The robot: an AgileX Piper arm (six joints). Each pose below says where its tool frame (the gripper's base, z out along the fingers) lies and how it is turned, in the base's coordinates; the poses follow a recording.
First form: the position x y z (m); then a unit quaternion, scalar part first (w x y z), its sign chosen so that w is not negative.
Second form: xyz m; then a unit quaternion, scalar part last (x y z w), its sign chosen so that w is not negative. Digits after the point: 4 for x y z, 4 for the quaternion.
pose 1, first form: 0.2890, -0.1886, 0.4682, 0.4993, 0.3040, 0.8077, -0.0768
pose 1, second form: 0.2890, -0.1886, 0.4682, 0.3040, 0.8077, -0.0768, 0.4993
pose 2, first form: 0.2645, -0.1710, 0.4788, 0.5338, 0.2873, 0.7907, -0.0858
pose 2, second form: 0.2645, -0.1710, 0.4788, 0.2873, 0.7907, -0.0858, 0.5338
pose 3, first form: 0.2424, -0.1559, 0.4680, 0.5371, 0.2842, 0.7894, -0.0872
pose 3, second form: 0.2424, -0.1559, 0.4680, 0.2842, 0.7894, -0.0872, 0.5371
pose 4, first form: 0.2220, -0.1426, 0.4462, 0.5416, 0.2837, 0.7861, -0.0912
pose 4, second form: 0.2220, -0.1426, 0.4462, 0.2837, 0.7861, -0.0912, 0.5416
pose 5, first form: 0.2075, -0.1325, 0.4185, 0.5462, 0.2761, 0.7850, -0.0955
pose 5, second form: 0.2075, -0.1325, 0.4185, 0.2761, 0.7850, -0.0955, 0.5462
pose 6, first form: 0.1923, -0.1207, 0.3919, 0.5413, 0.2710, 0.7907, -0.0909
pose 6, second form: 0.1923, -0.1207, 0.3919, 0.2710, 0.7907, -0.0909, 0.5413
